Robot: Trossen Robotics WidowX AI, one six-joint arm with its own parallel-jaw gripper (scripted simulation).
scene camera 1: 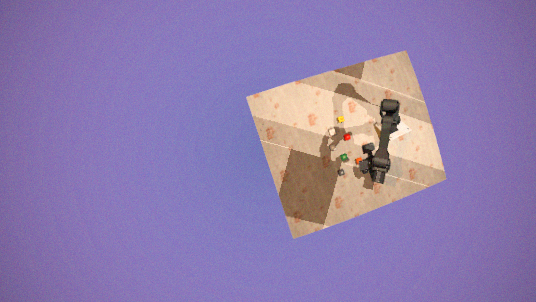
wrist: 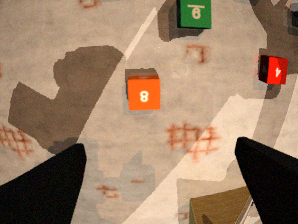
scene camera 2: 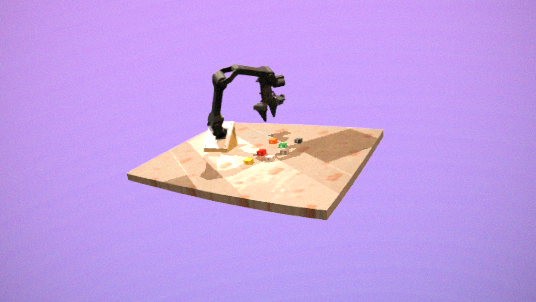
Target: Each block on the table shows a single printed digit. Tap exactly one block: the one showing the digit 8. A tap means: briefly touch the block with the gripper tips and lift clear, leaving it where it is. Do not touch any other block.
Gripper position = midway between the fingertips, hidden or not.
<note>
The gripper (wrist: 162, 149) is open, holding nothing. Further things: an orange block (wrist: 144, 91).
</note>
